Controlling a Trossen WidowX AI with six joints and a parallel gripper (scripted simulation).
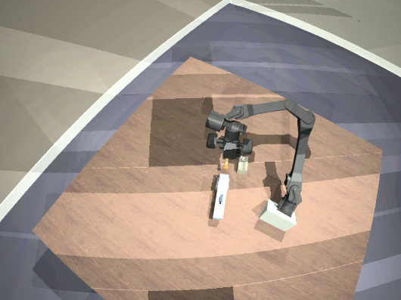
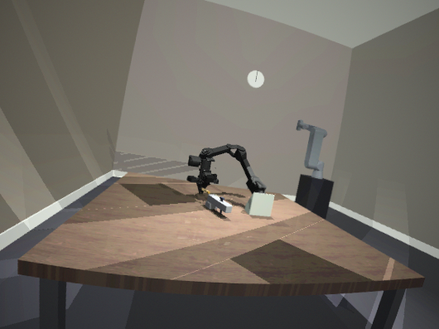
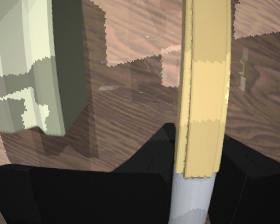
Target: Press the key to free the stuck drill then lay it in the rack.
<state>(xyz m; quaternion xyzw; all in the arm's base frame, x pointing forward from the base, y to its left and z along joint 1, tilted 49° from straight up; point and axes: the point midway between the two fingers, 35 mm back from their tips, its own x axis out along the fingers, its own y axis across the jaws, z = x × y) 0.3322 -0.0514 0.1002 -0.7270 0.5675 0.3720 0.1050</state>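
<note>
Now: gripper tip 4 cm to the right of the drill, 3 cm below it and 2 cm past it. The rest, counted from my gripper tip: rack: 8 cm behind, 2 cm below; key: 21 cm to the left, 9 cm behind, 2 cm above.
</note>
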